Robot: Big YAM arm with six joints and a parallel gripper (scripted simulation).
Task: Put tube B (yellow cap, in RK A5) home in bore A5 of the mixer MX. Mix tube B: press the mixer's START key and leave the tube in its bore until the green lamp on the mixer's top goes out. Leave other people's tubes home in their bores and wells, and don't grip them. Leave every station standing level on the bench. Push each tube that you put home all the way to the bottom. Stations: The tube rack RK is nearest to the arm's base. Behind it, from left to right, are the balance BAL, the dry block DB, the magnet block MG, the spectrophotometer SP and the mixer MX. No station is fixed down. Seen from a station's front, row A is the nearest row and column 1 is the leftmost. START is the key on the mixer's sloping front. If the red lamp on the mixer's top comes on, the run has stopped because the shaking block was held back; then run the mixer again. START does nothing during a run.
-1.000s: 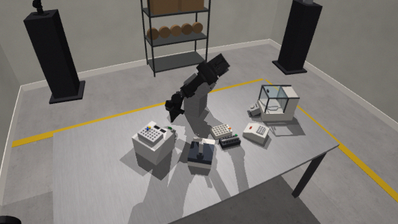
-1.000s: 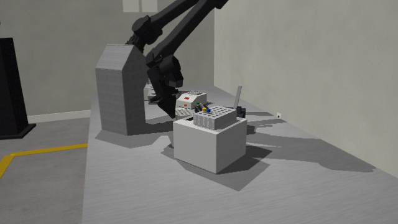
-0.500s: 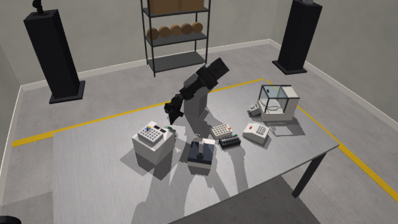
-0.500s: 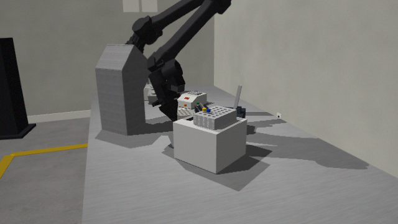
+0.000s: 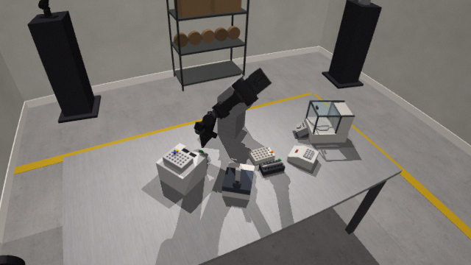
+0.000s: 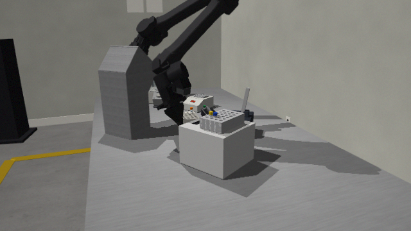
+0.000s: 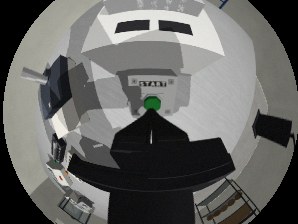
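Now: the green start key 1 cm ahead of my hand, 1 cm to the right of it and 3 cm below it. Also, from my hand: black magnet block (18 cm ahead, 35 cm to the left, 8 cm below); grey shaking block (12 cm ahead, 15 cm to the right, 5 cm above); tube rack RK (7 cm ahead, 33 cm to the left, 8 cm below).
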